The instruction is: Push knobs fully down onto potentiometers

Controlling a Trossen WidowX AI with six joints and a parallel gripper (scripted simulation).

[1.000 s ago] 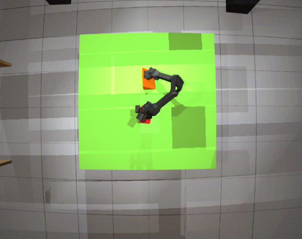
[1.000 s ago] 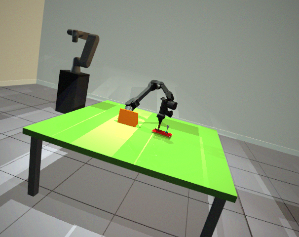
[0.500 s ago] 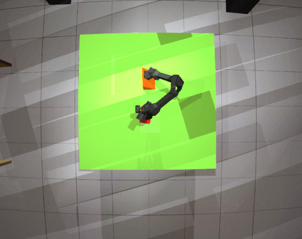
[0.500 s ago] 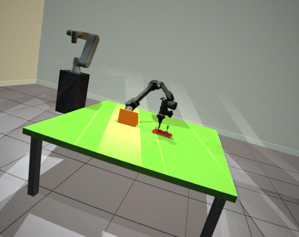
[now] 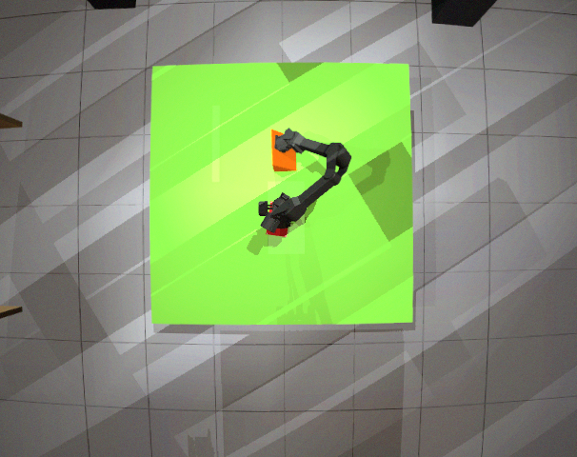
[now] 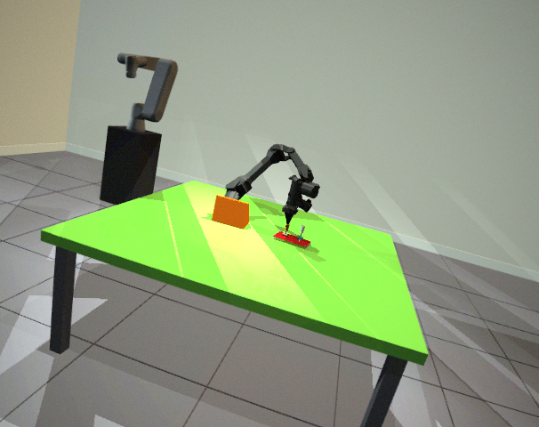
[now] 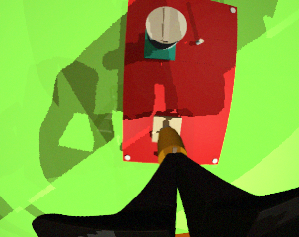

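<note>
Right now my gripper tip is 1 cm above the yellow-orange knob. From my gripper tip the other things lie so: grey knob 7 cm ahead.
</note>
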